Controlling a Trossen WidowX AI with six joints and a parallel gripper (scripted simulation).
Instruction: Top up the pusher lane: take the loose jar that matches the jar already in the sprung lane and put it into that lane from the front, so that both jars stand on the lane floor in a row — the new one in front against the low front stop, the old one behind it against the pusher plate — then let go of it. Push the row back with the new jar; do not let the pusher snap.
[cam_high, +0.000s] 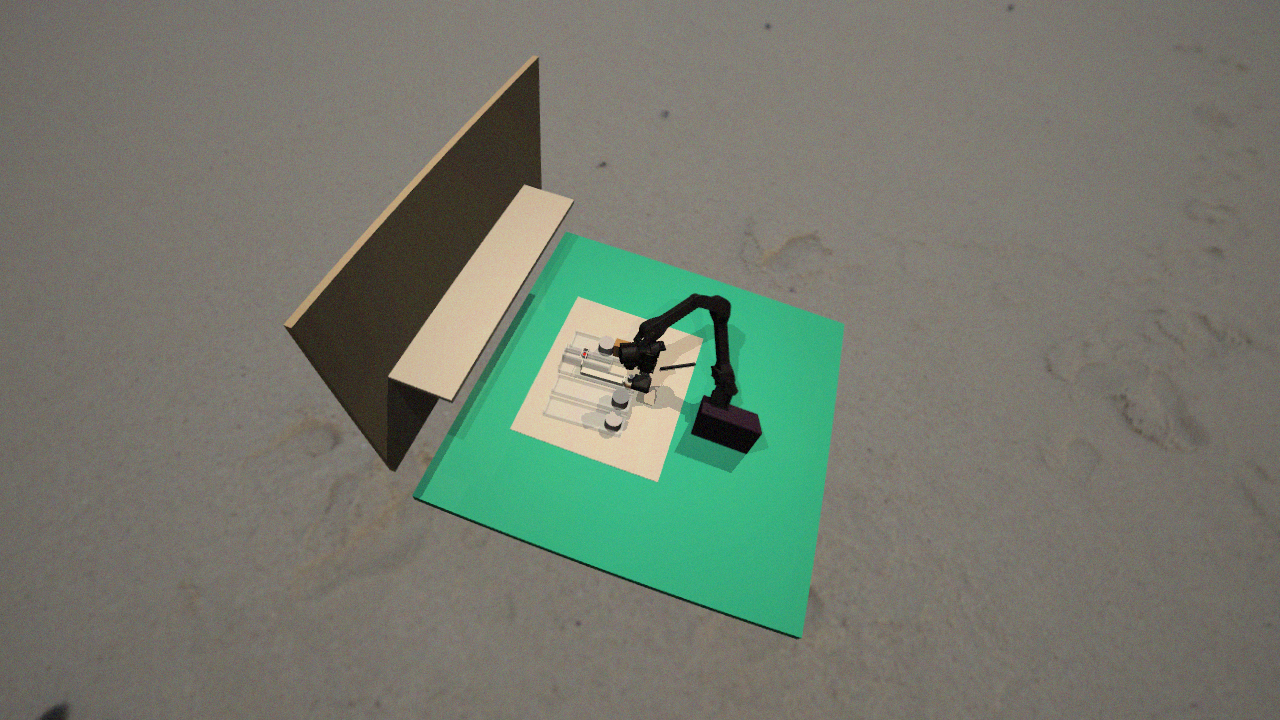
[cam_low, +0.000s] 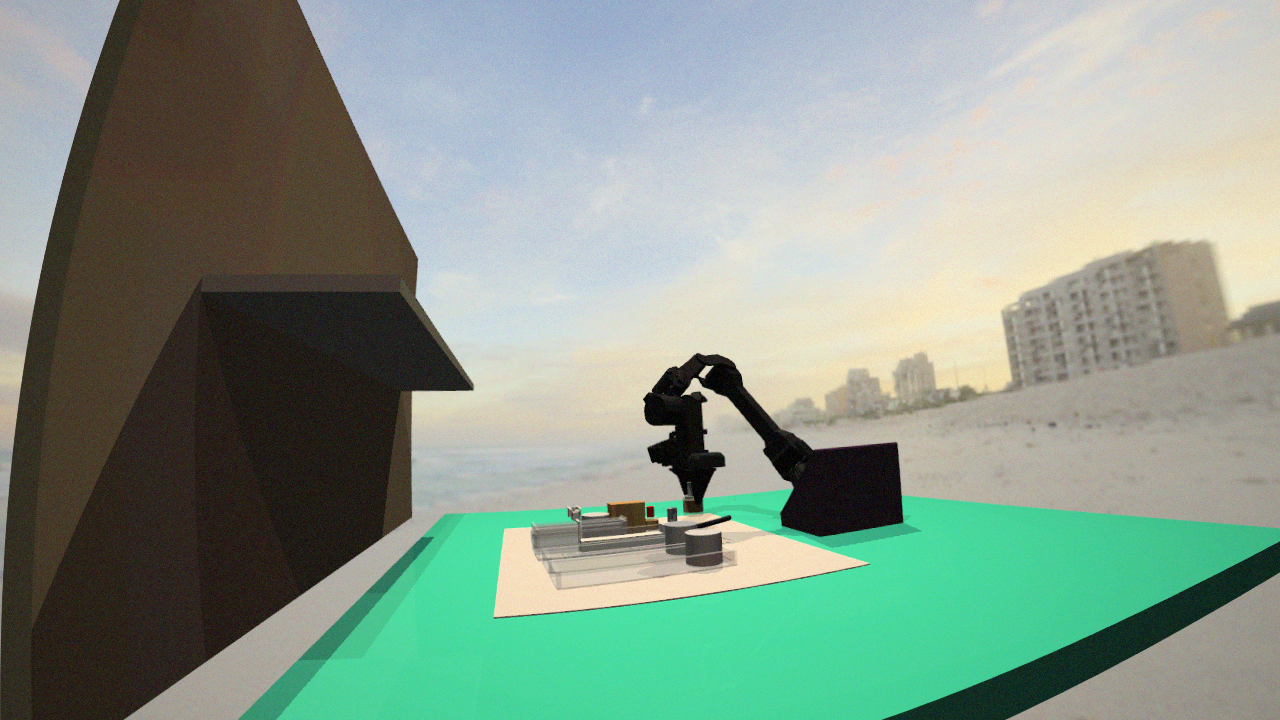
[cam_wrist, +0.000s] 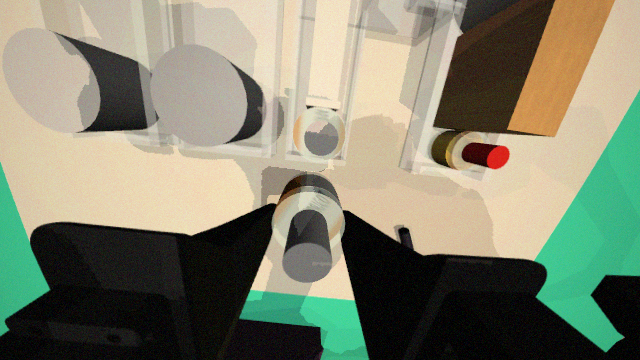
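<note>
Now: the small jar 40 mm ahead of my gripper tip, 130 mm to the right of it and 40 mm below it. Also, from my gripper tip: shelf (550 mm ahead, 50 mm to the right, 290 mm above); black stick (120 mm behind, 140 mm to the right, 70 mm below); brown box (100 mm ahead, 130 mm to the right, 40 mm below).
</note>
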